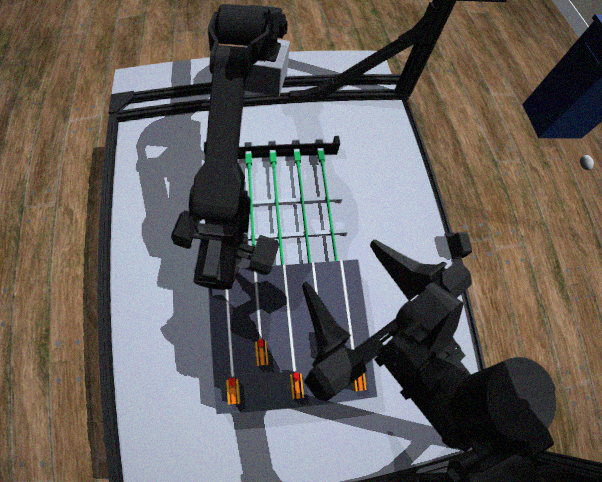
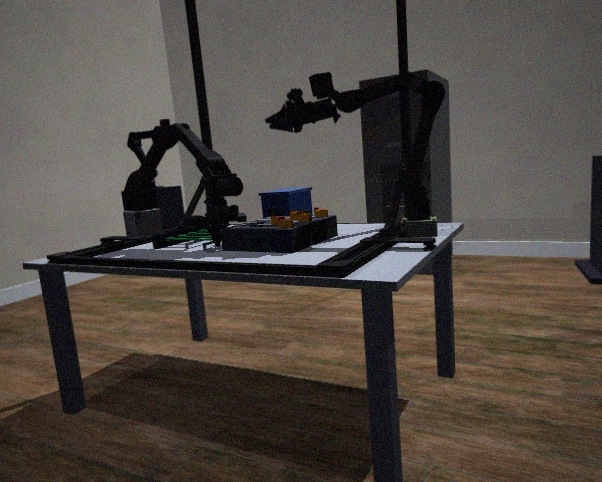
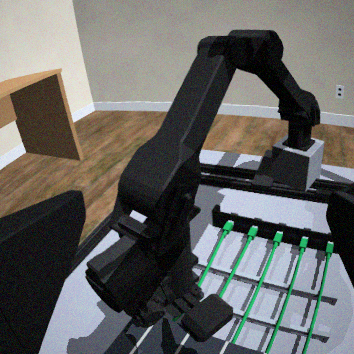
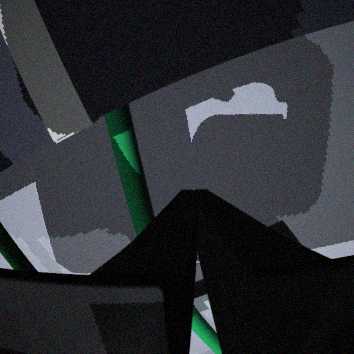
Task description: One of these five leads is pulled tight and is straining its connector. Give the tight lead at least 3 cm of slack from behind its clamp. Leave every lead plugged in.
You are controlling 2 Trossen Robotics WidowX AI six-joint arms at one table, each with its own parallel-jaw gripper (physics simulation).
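Five leads run from a black anchor bar across two thin clamp rails to orange connectors on a dark block. Four green leads show from above; my right arm covers the leftmost one. The second connector sits farther back than its neighbours. My right gripper is shut and empty, low over the table just in front of the block, with a green lead beside its tips. My left gripper is open and empty, high above the block.
The clamp rails cross the leads. A black frame borders the table. The right arm stands on a grey pedestal. A blue box sits behind the block.
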